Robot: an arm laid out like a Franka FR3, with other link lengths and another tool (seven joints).
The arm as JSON. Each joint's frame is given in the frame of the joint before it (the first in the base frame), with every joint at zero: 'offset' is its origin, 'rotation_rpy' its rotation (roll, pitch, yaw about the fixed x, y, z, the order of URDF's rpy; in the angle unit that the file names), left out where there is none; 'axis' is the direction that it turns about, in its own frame. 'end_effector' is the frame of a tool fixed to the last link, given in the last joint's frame.
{
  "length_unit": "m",
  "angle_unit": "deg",
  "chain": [
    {
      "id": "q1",
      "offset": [
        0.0,
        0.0,
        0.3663
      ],
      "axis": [
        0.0,
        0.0,
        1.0
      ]
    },
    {
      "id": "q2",
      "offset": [
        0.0,
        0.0,
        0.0
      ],
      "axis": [
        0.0,
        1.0,
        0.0
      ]
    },
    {
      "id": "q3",
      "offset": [
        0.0,
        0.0,
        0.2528
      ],
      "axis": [
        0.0,
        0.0,
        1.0
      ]
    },
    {
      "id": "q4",
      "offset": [
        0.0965,
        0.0,
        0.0
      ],
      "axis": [
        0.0,
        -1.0,
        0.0
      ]
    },
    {
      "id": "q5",
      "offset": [
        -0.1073,
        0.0,
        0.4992
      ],
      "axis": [
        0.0,
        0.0,
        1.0
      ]
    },
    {
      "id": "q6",
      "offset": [
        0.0,
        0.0,
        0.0
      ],
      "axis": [
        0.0,
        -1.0,
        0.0
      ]
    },
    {
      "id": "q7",
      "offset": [
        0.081,
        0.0,
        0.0
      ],
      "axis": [
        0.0,
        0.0,
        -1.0
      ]
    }
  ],
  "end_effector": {
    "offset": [
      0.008,
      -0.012,
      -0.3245
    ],
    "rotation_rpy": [
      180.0,
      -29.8,
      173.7
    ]
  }
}
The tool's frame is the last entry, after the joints.
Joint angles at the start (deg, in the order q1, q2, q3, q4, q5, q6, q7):
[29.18, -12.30, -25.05, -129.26, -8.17, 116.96, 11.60]
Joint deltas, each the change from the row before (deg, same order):
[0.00, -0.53, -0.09, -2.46, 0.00, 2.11, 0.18]
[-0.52, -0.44, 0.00, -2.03, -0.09, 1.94, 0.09]
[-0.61, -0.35, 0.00, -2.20, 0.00, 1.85, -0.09]
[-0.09, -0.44, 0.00, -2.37, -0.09, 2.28, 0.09]
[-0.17, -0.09, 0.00, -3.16, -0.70, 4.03, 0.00]
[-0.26, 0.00, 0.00, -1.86, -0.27, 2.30, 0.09]
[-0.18, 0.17, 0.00, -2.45, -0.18, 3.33, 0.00]
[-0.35, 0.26, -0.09, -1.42, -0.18, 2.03, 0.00]
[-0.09, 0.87, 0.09, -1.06, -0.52, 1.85, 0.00]
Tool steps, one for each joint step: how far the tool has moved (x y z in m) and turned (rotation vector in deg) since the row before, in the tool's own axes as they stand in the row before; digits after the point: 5 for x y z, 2 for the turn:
[-0.00202, 0.00203, 0.01777, -0.34, -0.04, -0.22]
[-0.00295, -0.00307, 0.01345, -0.44, -0.24, 0.12]
[-0.00189, -0.00411, 0.01695, -0.37, 0.10, 0.09]
[-0.00143, 0.00166, 0.01698, -0.24, -0.25, -0.31]
[-0.00593, 0.00017, 0.02321, 0.24, -1.01, -0.59]
[-0.00239, -0.00120, 0.01455, -0.08, -0.44, -0.11]
[-0.00294, 0.00059, 0.01994, -0.15, -0.68, -0.36]
[-0.00207, -0.00344, 0.01258, -0.14, -0.36, 0.08]
[-0.00219, -0.00224, 0.01473, 0.68, -0.14, -0.23]

